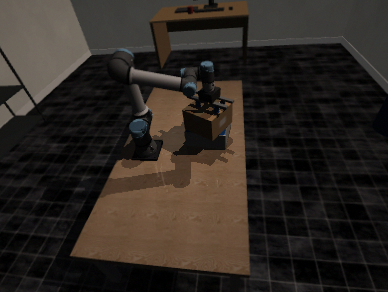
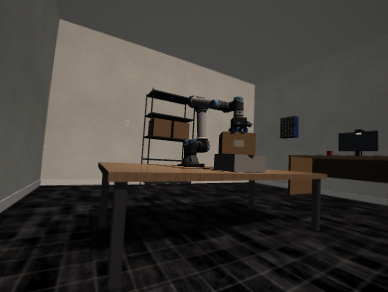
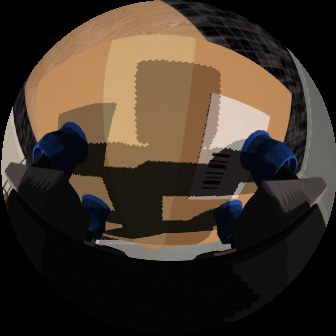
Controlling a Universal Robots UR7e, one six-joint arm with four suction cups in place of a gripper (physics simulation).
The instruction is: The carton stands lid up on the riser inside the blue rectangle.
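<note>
The brown carton (image 1: 203,124) (image 2: 230,141) (image 3: 162,94) stands upright on the grey riser (image 1: 207,143) (image 2: 247,163), with its taped lid and a white barcode label (image 3: 238,122) facing up. A bit of the blue rectangle (image 1: 223,131) shows on the riser's top beside the carton's right edge. My suction gripper (image 1: 209,105) (image 2: 240,129) (image 3: 162,175) hovers right over the lid, with its four blue cups just clear of the surface and holding nothing. The carton hides the rest of the rectangle.
The riser stands at the far right of the wooden table (image 1: 175,219) (image 2: 187,172), next to the arm's base (image 1: 147,150). A desk (image 1: 200,15) (image 2: 339,161) with a monitor stands behind. A black shelf rack (image 2: 165,95) with cartons (image 2: 169,128) stands by the wall.
</note>
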